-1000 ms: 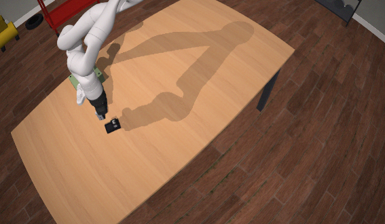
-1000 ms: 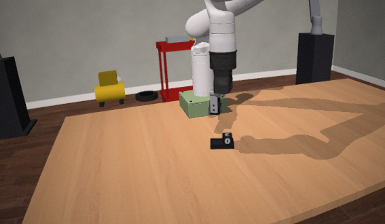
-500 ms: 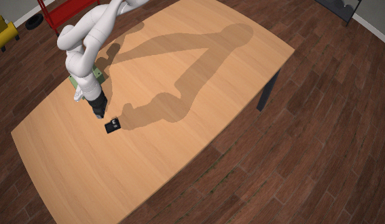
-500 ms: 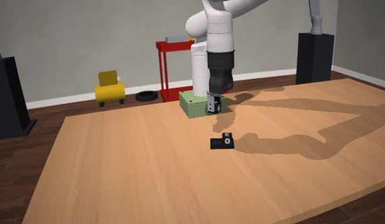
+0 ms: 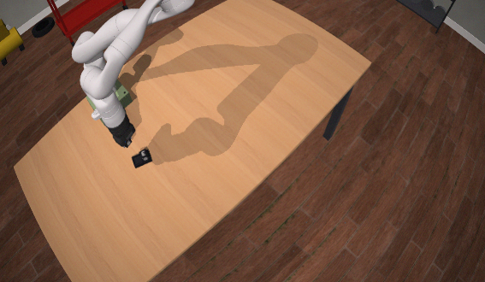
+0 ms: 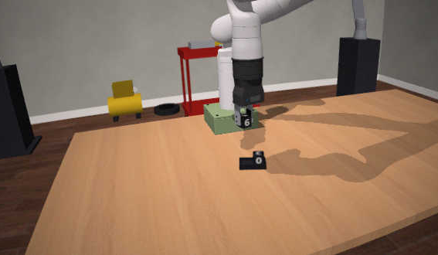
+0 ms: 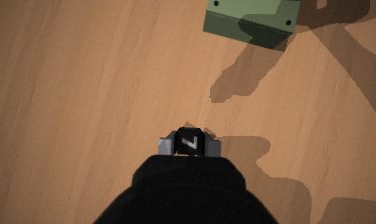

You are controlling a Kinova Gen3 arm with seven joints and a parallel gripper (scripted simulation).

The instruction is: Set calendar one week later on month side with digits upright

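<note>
Right now my hand is 130 mm above the black calendar tray, 30 mm short of it and 10 mm to the right of it.
</note>
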